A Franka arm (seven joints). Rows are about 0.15 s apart.
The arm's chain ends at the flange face. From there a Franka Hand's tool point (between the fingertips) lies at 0.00 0.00 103.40 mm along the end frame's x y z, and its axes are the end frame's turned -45 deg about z.
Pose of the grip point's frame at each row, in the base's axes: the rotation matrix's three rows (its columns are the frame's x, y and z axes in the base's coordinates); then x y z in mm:
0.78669, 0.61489, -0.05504; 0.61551, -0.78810, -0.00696; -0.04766, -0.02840, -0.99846; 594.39, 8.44, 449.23
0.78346, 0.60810, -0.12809; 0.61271, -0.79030, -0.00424; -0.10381, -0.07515, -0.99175; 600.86, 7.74, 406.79
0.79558, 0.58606, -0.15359; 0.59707, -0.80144, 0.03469; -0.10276, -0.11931, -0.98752; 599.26, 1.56, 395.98
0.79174, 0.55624, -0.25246; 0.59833, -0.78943, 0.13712; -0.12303, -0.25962, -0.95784; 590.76, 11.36, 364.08
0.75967, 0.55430, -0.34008; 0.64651, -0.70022, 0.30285; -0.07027, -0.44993, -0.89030; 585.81, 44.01, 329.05
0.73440, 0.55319, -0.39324; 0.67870, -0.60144, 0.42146; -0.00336, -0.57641, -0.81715; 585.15, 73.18, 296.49
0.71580, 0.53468, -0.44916; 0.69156, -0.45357, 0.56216; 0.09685, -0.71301, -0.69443; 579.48, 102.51, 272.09
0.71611, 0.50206, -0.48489; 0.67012, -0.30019, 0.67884; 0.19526, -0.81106, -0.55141; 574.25, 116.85, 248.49
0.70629, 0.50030, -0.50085; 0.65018, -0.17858, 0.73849; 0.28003, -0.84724, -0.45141; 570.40, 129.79, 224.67
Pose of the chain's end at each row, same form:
0.99107, -0.12148, -0.05504; -0.12204, -0.99250, -0.00696; -0.05378, 0.01362, -0.99846; 600.08, 9.16, 552.47
0.98398, -0.12400, -0.12809; -0.12558, -0.99208, -0.00424; -0.12654, 0.02027, -0.99175; 614.10, 8.18, 509.34
0.97697, -0.14815, -0.15359; -0.14451, -0.98890, 0.03469; -0.15703, -0.01170, -0.98752; 615.14, -2.03, 498.09
0.95317, -0.16652, -0.25246; -0.13513, -0.98129, 0.13712; -0.27057, -0.09658, -0.95784; 616.86, -2.82, 463.12
0.92912, -0.14522, -0.34008; -0.03798, -0.95228, 0.30285; -0.36784, -0.26846, -0.89030; 620.97, 12.70, 421.11
0.91046, -0.12813, -0.39324; 0.05463, -0.90520, 0.42146; -0.40996, -0.40521, -0.81715; 625.81, 29.60, 380.98
0.88422, -0.12807, -0.44916; 0.16828, -0.80973, 0.56216; -0.43569, -0.57266, -0.69443; 625.92, 44.38, 343.89
0.86138, -0.15136, -0.48489; 0.26158, -0.68611, 0.67884; -0.43544, -0.71158, -0.55141; 624.39, 46.66, 305.51
0.85319, -0.14566, -0.50085; 0.33347, -0.58602, 0.73849; -0.40108, -0.79710, -0.45141; 622.19, 53.43, 271.35

